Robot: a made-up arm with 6 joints. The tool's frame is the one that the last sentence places.
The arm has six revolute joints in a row. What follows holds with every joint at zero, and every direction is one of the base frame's. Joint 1 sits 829 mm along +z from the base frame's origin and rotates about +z. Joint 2 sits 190 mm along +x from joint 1 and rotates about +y. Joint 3 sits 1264 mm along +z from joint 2 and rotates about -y. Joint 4 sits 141 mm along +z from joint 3 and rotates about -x. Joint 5 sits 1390 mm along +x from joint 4 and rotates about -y. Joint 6 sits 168 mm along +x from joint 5 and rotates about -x. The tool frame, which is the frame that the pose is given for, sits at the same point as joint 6; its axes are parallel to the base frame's.
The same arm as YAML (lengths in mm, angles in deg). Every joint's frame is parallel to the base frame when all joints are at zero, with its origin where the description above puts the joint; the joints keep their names.
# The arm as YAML. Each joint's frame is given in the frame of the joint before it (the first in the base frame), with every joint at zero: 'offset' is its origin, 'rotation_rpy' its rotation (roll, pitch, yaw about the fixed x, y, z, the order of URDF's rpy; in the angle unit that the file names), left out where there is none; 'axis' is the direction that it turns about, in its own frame. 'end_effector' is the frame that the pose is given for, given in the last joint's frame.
length_unit: mm
angle_unit: deg
chain:
  - id: joint 1
    offset: [0.0, 0.0, 829.0]
    axis: "+z"
  - id: joint 2
    offset: [190.0, 0.0, 0.0]
    axis: "+y"
  - id: joint 3
    offset: [0.0, 0.0, 1264.0]
    axis: "-y"
  - id: joint 4
    offset: [0.0, 0.0, 141.0]
    axis: "-x"
  - id: joint 5
    offset: [1390.0, 0.0, 0.0]
    axis: "-y"
  - id: joint 6
    offset: [168.0, 0.0, 0.0]
    axis: "-x"
end_effector:
  offset: [0.0, 0.0, 0.0]

